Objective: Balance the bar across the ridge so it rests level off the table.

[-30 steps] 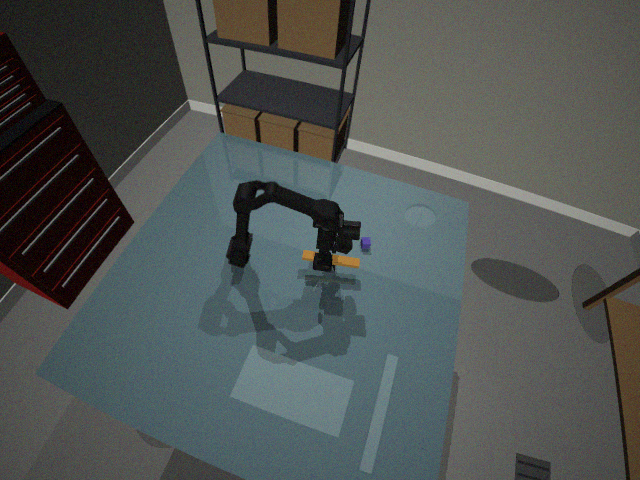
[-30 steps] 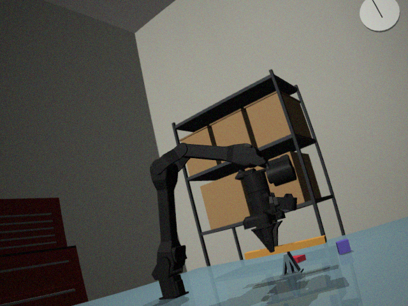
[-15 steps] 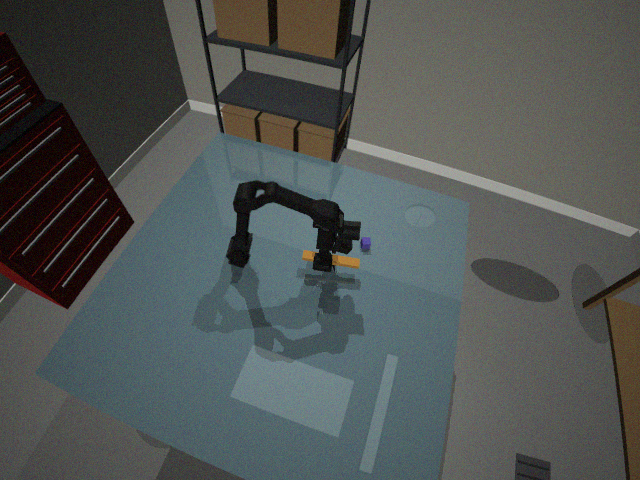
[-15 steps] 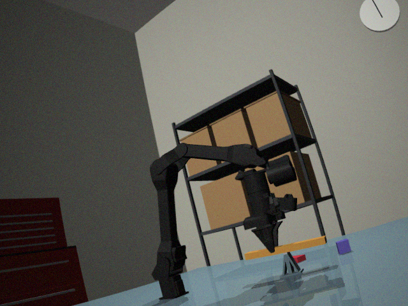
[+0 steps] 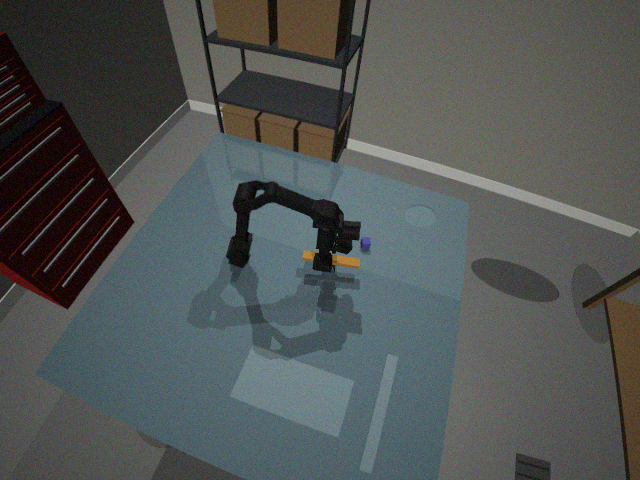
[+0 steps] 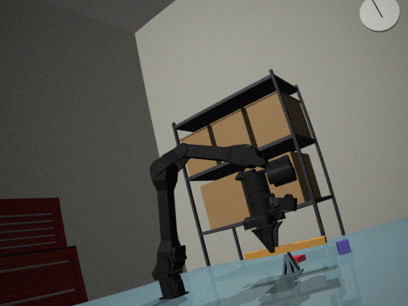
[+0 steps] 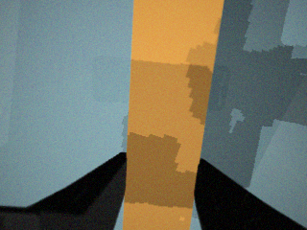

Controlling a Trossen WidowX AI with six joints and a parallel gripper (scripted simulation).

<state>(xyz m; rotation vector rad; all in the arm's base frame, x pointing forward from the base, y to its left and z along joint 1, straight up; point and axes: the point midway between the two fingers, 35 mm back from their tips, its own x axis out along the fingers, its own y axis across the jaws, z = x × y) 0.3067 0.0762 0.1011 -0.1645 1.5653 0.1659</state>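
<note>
My gripper tip is 30 mm short of the orange bar and 10 mm to the right of it. Round my gripper tip: red block 190 mm to the left, 60 mm below, 40 mm behind; purple cube 160 mm to the left, 130 mm ahead, 50 mm below.
</note>
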